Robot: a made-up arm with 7 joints.
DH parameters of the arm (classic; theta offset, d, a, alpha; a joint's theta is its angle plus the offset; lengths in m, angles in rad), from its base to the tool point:
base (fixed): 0 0.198 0 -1.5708
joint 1: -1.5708 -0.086 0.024 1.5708
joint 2: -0.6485 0 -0.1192 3.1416
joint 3: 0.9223 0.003 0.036 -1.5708
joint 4: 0 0.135 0.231 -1.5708
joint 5: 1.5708 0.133 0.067 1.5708
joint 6: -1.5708 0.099 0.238 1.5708
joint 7: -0.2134 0 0.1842 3.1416
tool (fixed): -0.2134 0.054 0 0
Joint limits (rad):
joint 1: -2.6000..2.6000
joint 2: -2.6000..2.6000
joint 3: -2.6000..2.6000
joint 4: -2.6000..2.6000
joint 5: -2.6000..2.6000
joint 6: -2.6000..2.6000
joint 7: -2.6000..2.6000
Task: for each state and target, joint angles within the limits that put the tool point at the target. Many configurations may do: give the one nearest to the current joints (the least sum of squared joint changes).
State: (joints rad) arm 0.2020 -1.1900 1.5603 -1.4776 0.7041 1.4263 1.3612
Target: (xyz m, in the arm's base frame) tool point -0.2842 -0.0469 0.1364
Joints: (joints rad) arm 0.7368 -0.9198 1.3214 -1.1168 1.2452 1.5562 1.0344
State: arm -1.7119 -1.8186 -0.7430 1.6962 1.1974 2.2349 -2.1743
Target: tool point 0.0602 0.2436 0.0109
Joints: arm -1.9969 -1.4189 -0.9605 1.3149 1.3709 2.5228 -2.1149
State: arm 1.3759 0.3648 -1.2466 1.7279 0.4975 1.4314 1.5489
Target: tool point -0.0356 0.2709 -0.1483
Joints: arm 0.6144 0.2478 -1.2258 2.4119 0.8983 1.9579 1.1610
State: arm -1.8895 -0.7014 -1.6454 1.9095 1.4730 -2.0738 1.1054
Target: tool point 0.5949 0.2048 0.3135
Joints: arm -2.1710 -0.4715 -1.6716 2.2070 1.2262 -2.2608 0.8982
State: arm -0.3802 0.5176 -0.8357 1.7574 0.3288 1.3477 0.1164
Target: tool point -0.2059 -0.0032 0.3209
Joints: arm -0.4697 0.2909 -0.4253 1.6697 0.4479 0.7516 0.0183
